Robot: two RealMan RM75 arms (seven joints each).
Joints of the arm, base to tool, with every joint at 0 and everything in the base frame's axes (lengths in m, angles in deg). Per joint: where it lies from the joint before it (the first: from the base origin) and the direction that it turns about. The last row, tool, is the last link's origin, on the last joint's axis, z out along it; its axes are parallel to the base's.
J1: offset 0.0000 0.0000 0.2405 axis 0 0 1
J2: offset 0.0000 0.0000 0.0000 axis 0 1 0
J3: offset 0.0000 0.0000 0.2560 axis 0 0 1
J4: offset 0.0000 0.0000 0.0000 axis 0 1 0
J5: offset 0.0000 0.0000 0.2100 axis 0 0 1
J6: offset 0.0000 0.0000 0.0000 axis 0 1 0
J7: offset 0.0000 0.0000 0.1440 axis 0 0 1
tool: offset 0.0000 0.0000 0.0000
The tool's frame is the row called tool.
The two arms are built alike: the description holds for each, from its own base.
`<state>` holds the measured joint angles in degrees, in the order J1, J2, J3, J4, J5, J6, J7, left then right.
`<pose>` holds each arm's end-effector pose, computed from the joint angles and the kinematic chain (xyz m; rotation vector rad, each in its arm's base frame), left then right.
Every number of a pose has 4 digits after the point. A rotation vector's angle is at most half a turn.
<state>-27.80 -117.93 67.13 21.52 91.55 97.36 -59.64 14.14 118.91 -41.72 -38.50 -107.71 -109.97 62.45</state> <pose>-0.2422 0.2598 -0.0569 2.8993 0.3535 1.0228 0.2949 0.2201 0.0128 -2.7800 0.4064 1.0010</pose>
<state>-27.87 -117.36 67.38 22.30 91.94 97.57 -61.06 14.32 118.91 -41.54 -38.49 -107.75 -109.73 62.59</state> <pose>-0.2433 0.2618 -0.0529 2.8968 0.3613 0.9968 0.2948 0.2216 0.0129 -2.7769 0.4084 0.9978</pose>
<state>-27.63 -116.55 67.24 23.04 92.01 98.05 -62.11 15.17 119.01 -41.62 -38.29 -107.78 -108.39 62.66</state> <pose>-0.2462 0.2636 -0.0463 2.9012 0.3696 0.9853 0.2932 0.2279 0.0108 -2.7735 0.4042 0.9817</pose>
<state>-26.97 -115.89 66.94 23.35 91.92 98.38 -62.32 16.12 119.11 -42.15 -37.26 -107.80 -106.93 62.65</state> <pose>-0.2510 0.2631 -0.0409 2.9115 0.3818 0.9850 0.2913 0.2331 0.0058 -2.7772 0.4121 0.9738</pose>
